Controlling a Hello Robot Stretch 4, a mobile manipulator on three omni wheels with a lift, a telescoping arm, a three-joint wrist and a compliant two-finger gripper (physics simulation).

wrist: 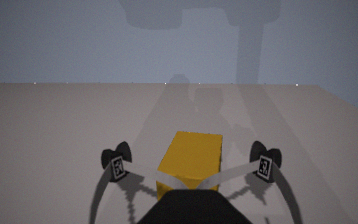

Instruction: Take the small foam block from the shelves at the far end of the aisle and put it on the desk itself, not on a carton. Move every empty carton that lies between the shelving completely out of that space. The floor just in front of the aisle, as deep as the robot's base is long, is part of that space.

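Frame: origin at the robot's base, x right, y back, z down, level; millimetres.
Where they show: end effector, tool point: (190, 157).
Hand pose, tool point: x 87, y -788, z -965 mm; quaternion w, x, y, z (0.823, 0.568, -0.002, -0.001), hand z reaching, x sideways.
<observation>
After its pixels a point has its place.
The small foam block (192, 155) {x 90, y -790, z -967 mm} is yellow and box-shaped, in the lower middle of the wrist view, over the grey-brown desk top (75, 130) {x -127, y -939, z -922 mm}. It appears to rest on that surface; its near lower part is hidden behind the dark gripper body. My gripper (191, 159) {x 87, y -788, z -965 mm} is open, with one finger standing well off to the left of the block and the other well off to the right, and gaps show on both sides. No carton shows in this view.
A plain blue-grey wall (75, 45) {x -313, y -1353, z -1048 mm} rises behind the far edge of the desk top. The desk top's right edge slants down at the right. Shadows of the robot fall on the wall and the desk top.
</observation>
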